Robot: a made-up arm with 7 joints.
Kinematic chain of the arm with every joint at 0, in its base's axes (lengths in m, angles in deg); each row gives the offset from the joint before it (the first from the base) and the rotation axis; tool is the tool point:
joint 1: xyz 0 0 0 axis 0 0.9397 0.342
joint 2: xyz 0 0 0 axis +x
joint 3: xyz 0 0 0 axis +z
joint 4: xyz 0.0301 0 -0.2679 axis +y
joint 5: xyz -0.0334 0 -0.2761 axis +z
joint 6: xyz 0 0 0 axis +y
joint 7: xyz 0 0 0 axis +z
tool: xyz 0 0 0
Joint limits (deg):
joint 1: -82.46..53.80
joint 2: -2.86..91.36
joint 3: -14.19..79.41
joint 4: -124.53..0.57
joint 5: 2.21..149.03
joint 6: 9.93..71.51
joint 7: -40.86..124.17
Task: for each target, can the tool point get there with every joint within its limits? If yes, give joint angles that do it. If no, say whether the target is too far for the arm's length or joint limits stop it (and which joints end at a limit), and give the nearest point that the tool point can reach.
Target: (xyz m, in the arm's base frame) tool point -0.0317 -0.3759 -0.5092
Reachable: no: too far | nearest point -0.0417 -0.0603 -0.5118 | short by 0.316 m
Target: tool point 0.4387 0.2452 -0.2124
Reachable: yes | joints -46.88 30.93 31.70 -23.44 90.77 28.41 75.64
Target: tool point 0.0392 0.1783 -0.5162
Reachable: yes | joints 0.71 18.44 7.26 -10.25 24.71 19.00 110.47
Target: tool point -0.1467 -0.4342 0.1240
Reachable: no: joint limits stop it (at a limit: joint 1, joint 2, joint 3, joint 4) | nearest point 0.1360 -0.1957 0.1974 | short by 0.377 m
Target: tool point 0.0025 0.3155 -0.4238
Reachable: yes | joints 10.42 17.44 61.56 -43.88 101.35 59.47 18.04
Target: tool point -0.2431 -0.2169 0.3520
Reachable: no: joint limits stop it (at a limit: joint 1, joint 2, joint 4) | nearest point -0.0724 0.0884 0.2876 | short by 0.356 m
